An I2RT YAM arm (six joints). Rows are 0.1 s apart.
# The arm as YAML. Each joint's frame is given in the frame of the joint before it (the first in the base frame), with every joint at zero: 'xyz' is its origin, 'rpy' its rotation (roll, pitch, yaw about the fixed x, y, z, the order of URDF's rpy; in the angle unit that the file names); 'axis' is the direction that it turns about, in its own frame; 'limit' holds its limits. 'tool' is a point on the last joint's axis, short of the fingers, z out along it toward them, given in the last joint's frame.
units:
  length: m
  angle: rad
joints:
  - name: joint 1
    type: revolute
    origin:
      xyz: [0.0, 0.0, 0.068]
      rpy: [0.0, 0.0, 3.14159]
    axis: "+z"
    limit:
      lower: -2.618
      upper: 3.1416
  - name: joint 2
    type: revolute
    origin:
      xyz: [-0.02, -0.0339, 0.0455]
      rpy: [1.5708, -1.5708, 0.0]
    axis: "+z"
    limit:
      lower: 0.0
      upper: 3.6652
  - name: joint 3
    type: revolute
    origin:
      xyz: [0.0, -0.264, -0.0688]
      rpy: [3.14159, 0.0, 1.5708]
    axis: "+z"
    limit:
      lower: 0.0
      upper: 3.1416
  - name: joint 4
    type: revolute
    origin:
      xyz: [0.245, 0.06, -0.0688]
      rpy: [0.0, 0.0, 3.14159]
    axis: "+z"
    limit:
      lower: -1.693
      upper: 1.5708
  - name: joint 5
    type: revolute
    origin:
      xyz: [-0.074, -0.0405, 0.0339]
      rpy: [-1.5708, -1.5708, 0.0]
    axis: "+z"
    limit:
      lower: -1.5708
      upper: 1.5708
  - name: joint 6
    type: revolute
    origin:
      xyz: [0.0, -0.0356, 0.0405]
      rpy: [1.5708, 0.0, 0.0]
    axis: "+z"
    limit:
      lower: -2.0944
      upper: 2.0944
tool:
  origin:
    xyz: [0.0, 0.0, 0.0]
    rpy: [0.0, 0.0, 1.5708]
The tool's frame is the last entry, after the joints.
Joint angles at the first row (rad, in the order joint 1, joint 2, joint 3, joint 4, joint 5, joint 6):
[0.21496, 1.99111, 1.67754, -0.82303, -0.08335, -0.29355]
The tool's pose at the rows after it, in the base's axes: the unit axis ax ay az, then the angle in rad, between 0 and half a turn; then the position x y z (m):
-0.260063, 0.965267, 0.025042, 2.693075, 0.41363, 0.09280, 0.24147
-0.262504, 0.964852, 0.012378, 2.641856, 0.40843, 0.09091, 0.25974
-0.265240, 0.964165, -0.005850, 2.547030, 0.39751, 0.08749, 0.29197
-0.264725, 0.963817, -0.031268, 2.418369, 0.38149, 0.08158, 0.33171
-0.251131, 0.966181, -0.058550, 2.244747, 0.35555, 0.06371, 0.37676
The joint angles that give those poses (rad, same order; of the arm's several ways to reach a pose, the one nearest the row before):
[0.21495, 1.97927, 1.67752, -0.82265, -0.06848, -0.29584]
[0.21497, 1.93427, 1.67716, -0.81541, -0.04749, -0.30422]
[0.21495, 1.85454, 1.67714, -0.79899, -0.01927, -0.31606]
[0.21229, 1.75536, 1.67718, -0.76698, 0.01774, -0.33055]
[0.18100, 1.61652, 1.64667, -0.69754, 0.03757, -0.34581]

